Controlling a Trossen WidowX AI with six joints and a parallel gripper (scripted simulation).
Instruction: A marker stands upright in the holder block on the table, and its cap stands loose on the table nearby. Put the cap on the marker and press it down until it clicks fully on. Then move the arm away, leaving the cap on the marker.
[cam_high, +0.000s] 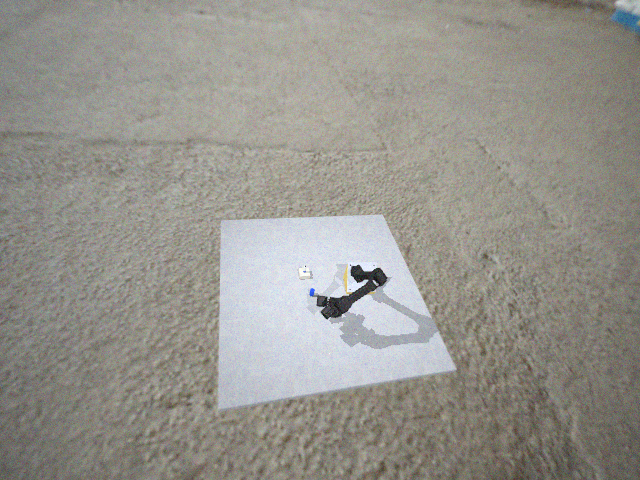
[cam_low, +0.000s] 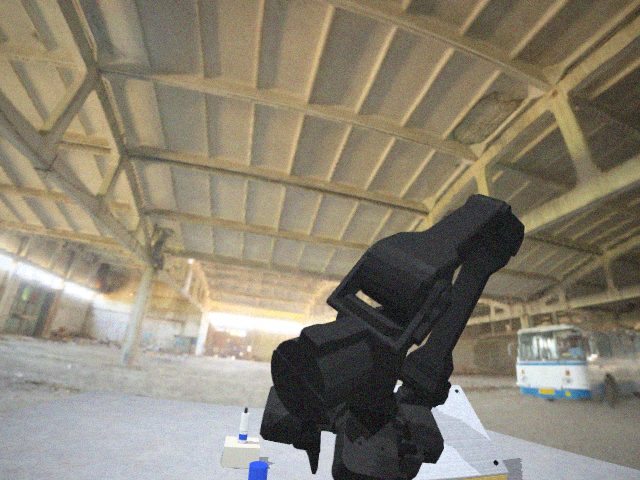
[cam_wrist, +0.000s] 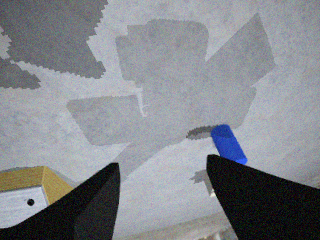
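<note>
The blue cap is 9 cm ahead of my gripper tip, 10 cm to the right of it and 5 cm below it. Round my gripper tip: beige holder block: 14 cm ahead, 25 cm to the right, 6 cm below.
</note>
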